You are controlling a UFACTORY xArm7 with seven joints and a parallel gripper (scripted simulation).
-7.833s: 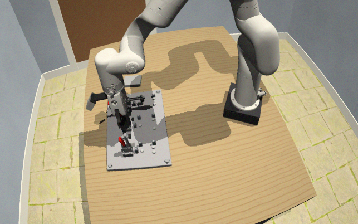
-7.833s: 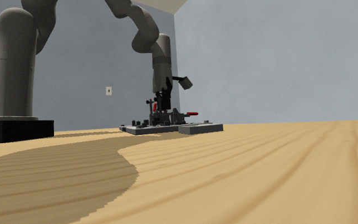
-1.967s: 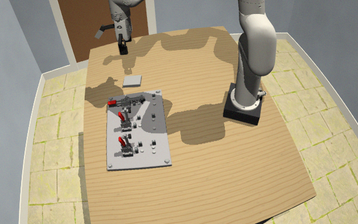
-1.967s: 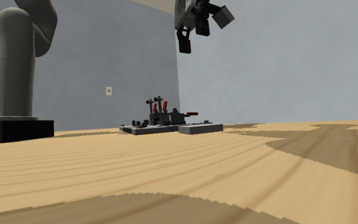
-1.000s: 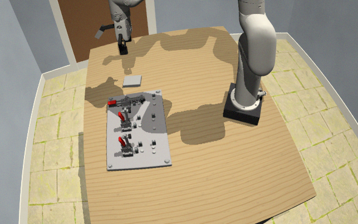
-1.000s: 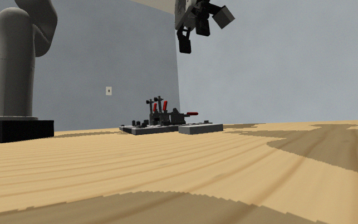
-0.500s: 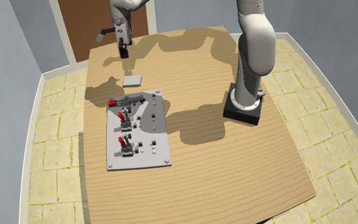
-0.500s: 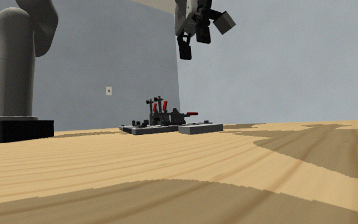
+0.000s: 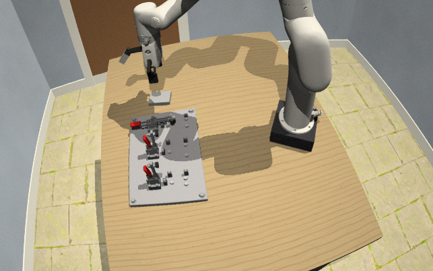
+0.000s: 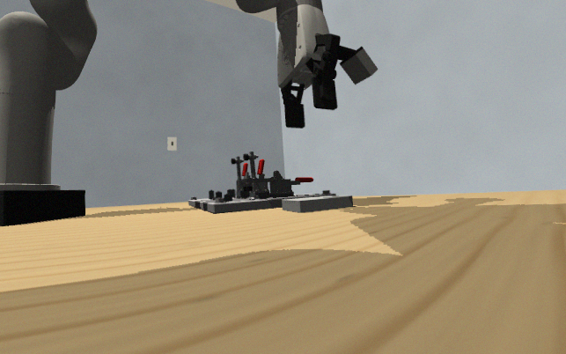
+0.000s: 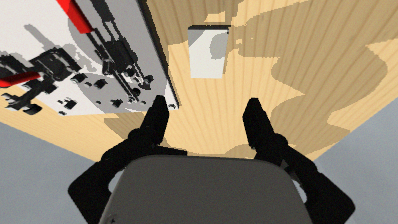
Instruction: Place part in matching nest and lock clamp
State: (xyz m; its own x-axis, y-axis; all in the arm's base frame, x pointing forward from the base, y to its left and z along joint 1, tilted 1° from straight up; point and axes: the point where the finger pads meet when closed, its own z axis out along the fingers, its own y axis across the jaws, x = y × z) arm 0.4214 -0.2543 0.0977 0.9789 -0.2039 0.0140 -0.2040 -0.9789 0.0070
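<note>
Now: hand 130 mm above the flat grey part. The rest, counted from my hand: grey fixture plate 20 mm ahead, 260 mm to the left, 130 mm below.
</note>
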